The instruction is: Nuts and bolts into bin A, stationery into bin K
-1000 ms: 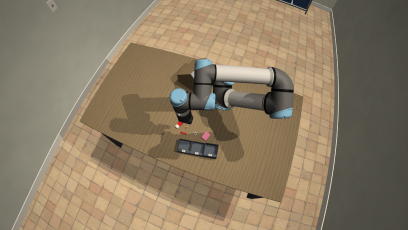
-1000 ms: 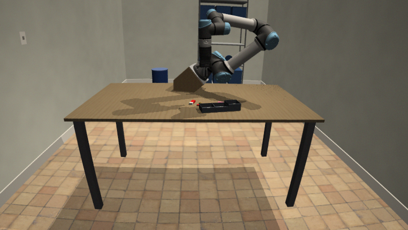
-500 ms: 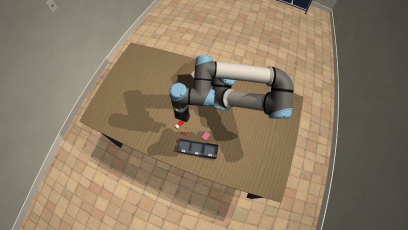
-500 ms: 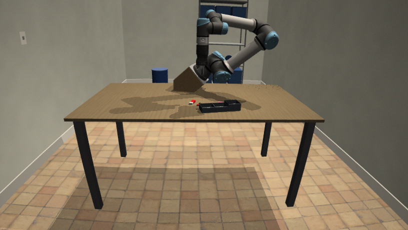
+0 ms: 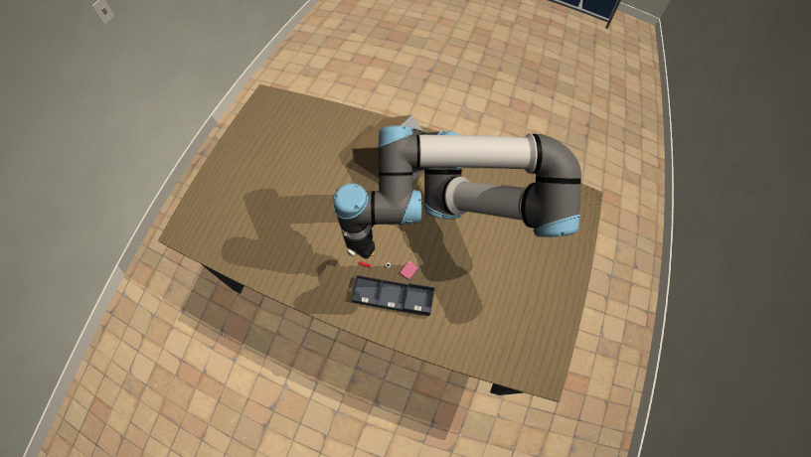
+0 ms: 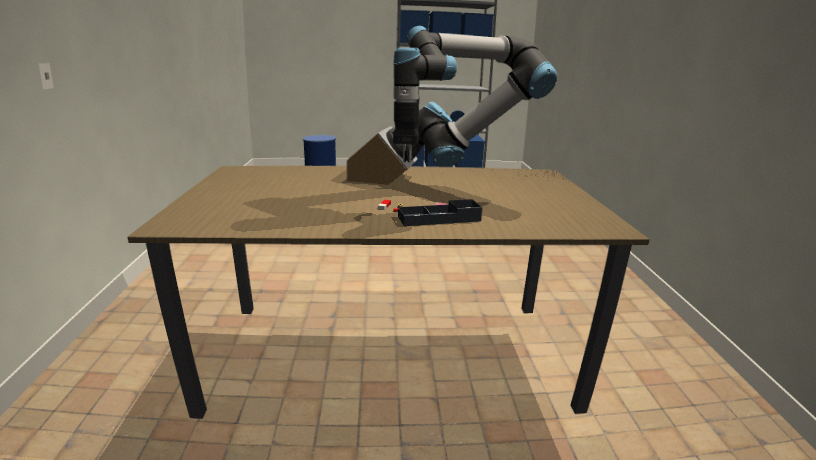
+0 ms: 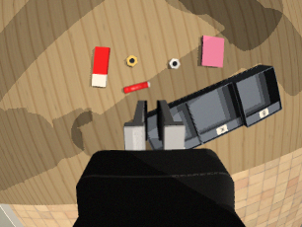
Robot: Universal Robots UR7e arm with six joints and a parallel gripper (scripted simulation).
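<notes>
My gripper is now 160 mm above the three joined bins, 120 mm to the right of it and 40 mm short of it. From my hand the other things lie so: brass nut 180 mm below, 40 mm behind, 30 mm to the right; red cylinder 180 mm below, 20 mm to the right; white nut 180 mm below, 40 mm to the left, 40 mm behind.
</notes>
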